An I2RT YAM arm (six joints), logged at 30 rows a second.
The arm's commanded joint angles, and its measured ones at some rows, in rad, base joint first. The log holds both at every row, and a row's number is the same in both.
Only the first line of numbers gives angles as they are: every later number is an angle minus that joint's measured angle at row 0.
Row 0, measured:
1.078 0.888 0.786 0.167 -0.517 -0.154
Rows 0 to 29, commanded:
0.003 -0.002 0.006 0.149 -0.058 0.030
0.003 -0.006 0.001 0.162 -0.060 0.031
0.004 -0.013 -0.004 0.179 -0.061 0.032
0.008 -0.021 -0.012 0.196 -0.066 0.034
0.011 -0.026 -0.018 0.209 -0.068 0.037
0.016 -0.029 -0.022 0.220 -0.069 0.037
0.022 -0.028 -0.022 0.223 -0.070 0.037
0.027 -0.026 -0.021 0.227 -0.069 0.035
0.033 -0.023 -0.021 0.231 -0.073 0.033
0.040 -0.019 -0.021 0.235 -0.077 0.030
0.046 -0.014 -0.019 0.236 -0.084 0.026
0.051 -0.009 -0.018 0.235 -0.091 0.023
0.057 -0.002 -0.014 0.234 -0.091 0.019
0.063 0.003 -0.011 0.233 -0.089 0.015
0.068 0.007 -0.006 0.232 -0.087 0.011
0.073 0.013 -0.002 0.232 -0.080 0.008
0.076 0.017 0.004 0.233 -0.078 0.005
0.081 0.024 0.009 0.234 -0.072 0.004
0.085 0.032 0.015 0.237 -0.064 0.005
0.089 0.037 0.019 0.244 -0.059 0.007
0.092 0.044 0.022 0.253 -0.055 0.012
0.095 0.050 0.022 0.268 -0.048 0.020
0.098 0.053 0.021 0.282 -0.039 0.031
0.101 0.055 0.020 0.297 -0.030 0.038
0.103 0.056 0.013 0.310 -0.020 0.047
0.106 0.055 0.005 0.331 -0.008 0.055
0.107 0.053 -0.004 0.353 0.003 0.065
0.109 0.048 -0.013 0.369 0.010 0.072
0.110 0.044 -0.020 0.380 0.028 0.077
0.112 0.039 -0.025 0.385 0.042 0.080
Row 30, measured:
0.101 0.060 -0.016 0.268 -0.026 0.043
